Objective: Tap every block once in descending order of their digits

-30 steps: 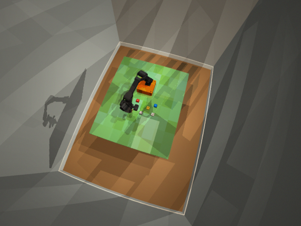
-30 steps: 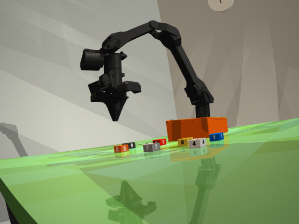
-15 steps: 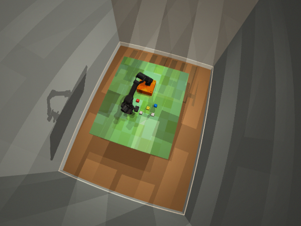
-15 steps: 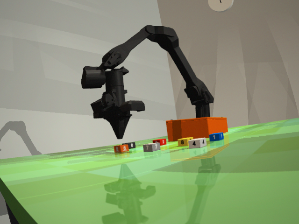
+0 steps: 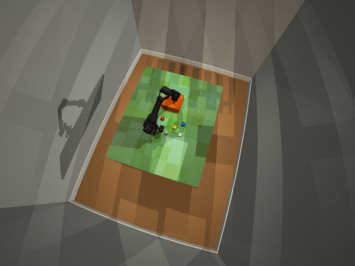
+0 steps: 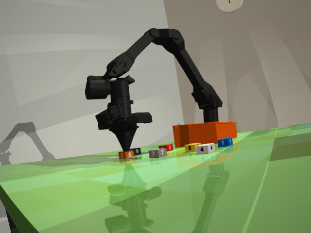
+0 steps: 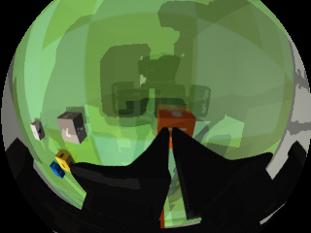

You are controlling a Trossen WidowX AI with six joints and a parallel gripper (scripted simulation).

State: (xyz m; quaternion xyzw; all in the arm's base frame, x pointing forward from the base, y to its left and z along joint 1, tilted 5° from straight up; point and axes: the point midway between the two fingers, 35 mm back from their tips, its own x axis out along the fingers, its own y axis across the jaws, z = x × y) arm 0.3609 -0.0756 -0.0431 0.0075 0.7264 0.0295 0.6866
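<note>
Right now the orange block is 10 mm to the right of my gripper tip and 10 mm below it. The rest, counted from my gripper tip: black 0 block 80 mm behind, 60 mm to the right, 10 mm below; red block 140 mm behind, 30 mm to the left, 10 mm below; grey 7 block 10 mm behind, 110 mm to the left, 10 mm below.
</note>
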